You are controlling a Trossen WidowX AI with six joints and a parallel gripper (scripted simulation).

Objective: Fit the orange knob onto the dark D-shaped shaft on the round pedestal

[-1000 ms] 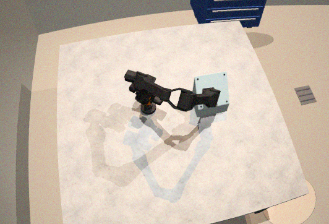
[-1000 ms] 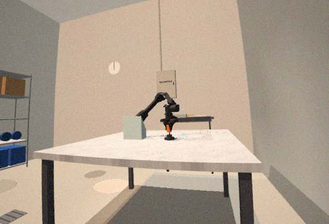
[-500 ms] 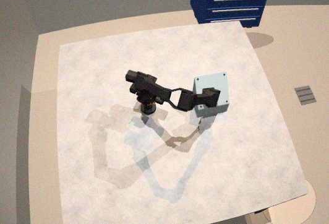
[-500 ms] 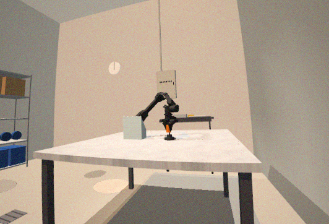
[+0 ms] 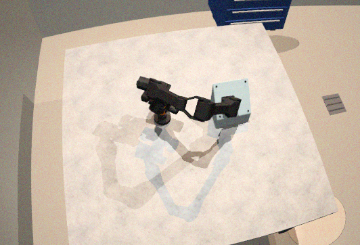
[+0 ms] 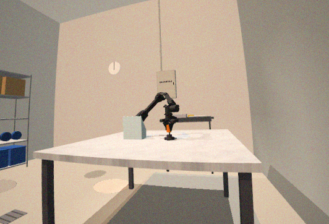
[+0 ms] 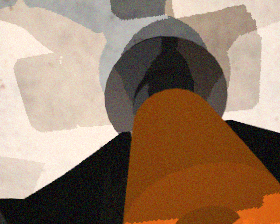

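The orange knob lies 20 mm above my gripper tip. Round my gripper tip: round pedestal 40 mm below.
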